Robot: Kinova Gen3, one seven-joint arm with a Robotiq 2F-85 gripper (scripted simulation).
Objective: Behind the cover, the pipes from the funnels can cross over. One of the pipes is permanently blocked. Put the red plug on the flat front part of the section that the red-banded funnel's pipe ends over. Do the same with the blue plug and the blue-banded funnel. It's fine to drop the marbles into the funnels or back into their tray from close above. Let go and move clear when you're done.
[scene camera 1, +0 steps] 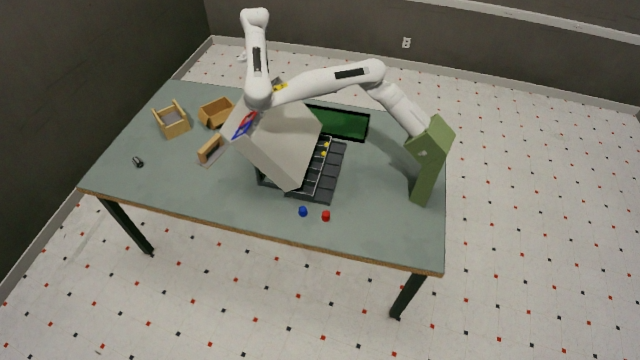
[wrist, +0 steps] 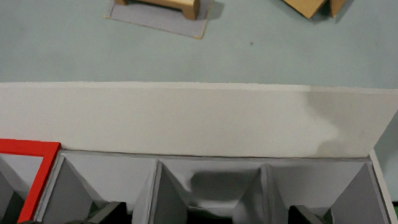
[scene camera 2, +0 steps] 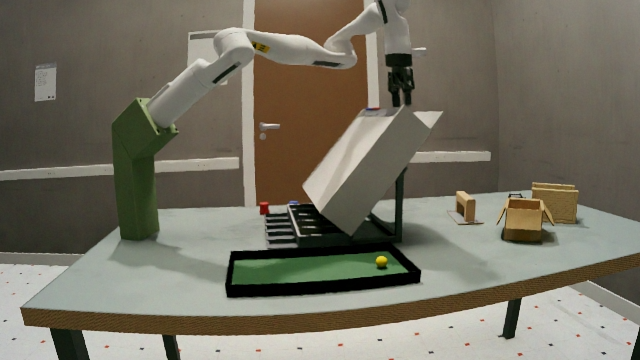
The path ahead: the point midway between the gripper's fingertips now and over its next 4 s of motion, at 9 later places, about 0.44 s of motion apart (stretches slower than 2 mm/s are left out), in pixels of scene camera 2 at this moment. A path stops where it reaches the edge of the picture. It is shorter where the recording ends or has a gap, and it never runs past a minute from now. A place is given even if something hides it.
The gripper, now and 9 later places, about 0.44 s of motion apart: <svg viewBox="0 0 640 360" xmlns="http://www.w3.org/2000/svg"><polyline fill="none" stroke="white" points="401,107 401,98 390,96 349,97 340,95 311,112 288,126 288,127 288,127 287,130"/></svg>
